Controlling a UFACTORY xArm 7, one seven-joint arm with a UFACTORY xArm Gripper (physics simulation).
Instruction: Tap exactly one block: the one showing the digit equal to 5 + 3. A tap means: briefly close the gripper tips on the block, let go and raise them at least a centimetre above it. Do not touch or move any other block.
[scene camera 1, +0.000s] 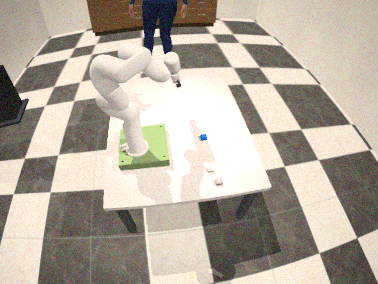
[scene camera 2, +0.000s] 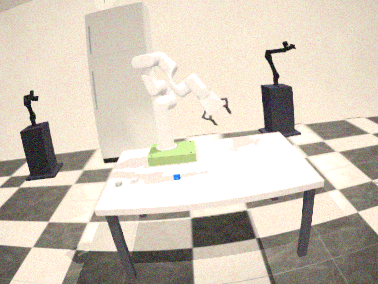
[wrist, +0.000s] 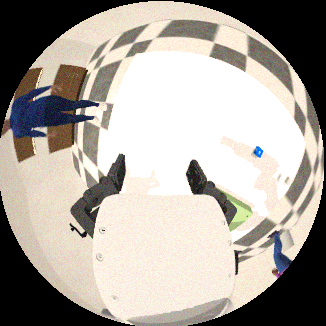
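Observation:
A blue block (scene camera 1: 203, 137) (scene camera 2: 177, 177) (wrist: 258, 151) lies on the white table (scene camera 1: 235, 125) (scene camera 2: 270, 170) (wrist: 165, 90). A whitish block (scene camera 1: 210, 169) (scene camera 2: 134, 180) (wrist: 280, 177) and a greyer block (scene camera 1: 218, 181) (scene camera 2: 118, 184) (wrist: 286, 180) lie close together, apart from the blue one, toward the near edge in scene camera 1. The digits are too small and blurred to read in any view. My gripper (scene camera 1: 178, 84) (scene camera 2: 223, 118) (wrist: 157, 164) is open and empty, high above the table's far part in scene camera 1, well away from all three blocks.
The arm stands on a green base plate (scene camera 1: 160, 145) (scene camera 2: 172, 159) (wrist: 242, 212) on the table. A person (scene camera 1: 160, 20) (wrist: 45, 111) stands beyond the table's far edge. A tall fridge (scene camera 2: 117, 85) and two dark pedestals (scene camera 2: 39, 150) (scene camera 2: 278, 110) with small black arms stand behind.

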